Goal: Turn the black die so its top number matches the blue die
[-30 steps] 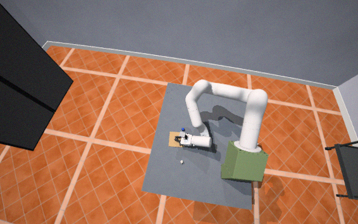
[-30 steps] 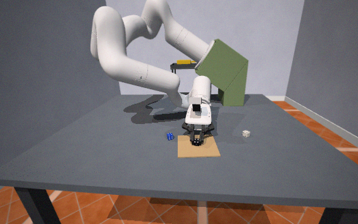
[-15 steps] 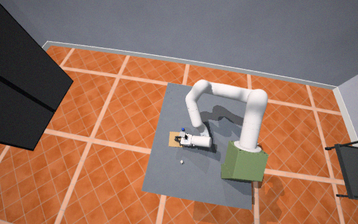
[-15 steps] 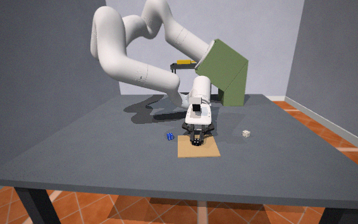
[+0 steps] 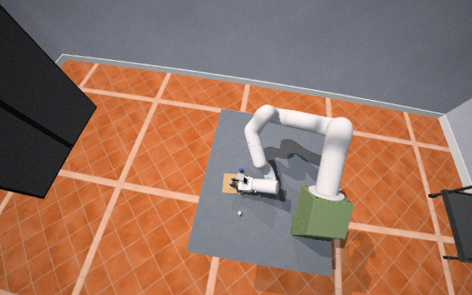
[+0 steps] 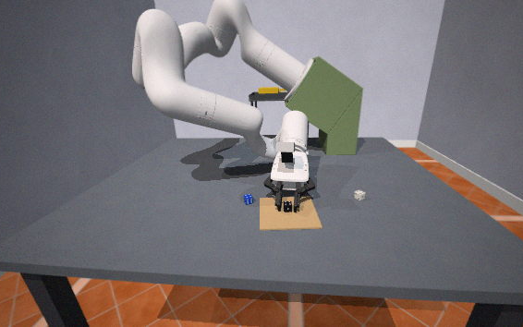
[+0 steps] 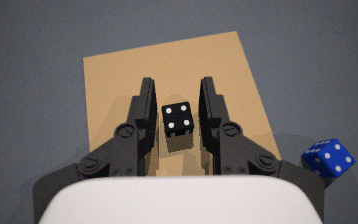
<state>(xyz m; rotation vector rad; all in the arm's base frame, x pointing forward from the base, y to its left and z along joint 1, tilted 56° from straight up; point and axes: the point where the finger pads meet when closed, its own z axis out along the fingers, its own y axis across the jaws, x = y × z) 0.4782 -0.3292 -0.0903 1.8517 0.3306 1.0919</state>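
Right now the black die is 10 mm below my hand. From my hand the other things lie so: tan mat 30 mm below; white die 200 mm to the left, 50 mm behind, 20 mm below; blue die 100 mm to the right, 50 mm behind, 20 mm below.
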